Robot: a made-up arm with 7 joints. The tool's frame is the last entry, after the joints.
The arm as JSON. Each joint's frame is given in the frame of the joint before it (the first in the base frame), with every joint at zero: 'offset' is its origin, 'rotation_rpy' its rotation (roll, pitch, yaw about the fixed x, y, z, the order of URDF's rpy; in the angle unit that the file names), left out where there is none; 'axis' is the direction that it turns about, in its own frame. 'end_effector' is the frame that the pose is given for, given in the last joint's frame.
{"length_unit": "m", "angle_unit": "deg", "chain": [
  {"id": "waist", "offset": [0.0, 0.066, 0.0], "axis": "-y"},
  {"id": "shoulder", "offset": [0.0, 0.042, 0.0], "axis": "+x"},
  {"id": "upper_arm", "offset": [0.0, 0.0, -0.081], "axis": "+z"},
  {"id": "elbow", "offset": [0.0, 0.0, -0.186], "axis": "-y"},
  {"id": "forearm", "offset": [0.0, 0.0, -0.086], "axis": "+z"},
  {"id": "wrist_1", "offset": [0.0, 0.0, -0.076], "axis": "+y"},
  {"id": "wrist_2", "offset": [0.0, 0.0, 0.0], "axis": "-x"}
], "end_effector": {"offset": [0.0, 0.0, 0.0]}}
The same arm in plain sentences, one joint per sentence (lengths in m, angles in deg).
The arm has seven revolute joints in a row. What follows holds with every joint at zero, and every direction is one of the base frame's. Joint 1 is mounted 0.066 m along +y from the base frame's origin and turns about -y. Joint 2 is mounted 0.042 m along +y from joint 1 and turns about +x. Joint 3 is mounted 0.081 m along -z from joint 2 and turns about +z. Joint 4 is mounted 0.186 m along -z from joint 3 and turns about -y. Joint 5 is mounted 0.086 m along -z from joint 4 and turns about +z. Joint 6 is mounted 0.076 m along -z from joint 5 and turns about +y. Joint 7 is mounted at the same point as joint 6 and turns about -x. The tool frame, which is the frame that the pose is given for, is mounted at the same point as joint 7; its axes are parallel to the base frame's.
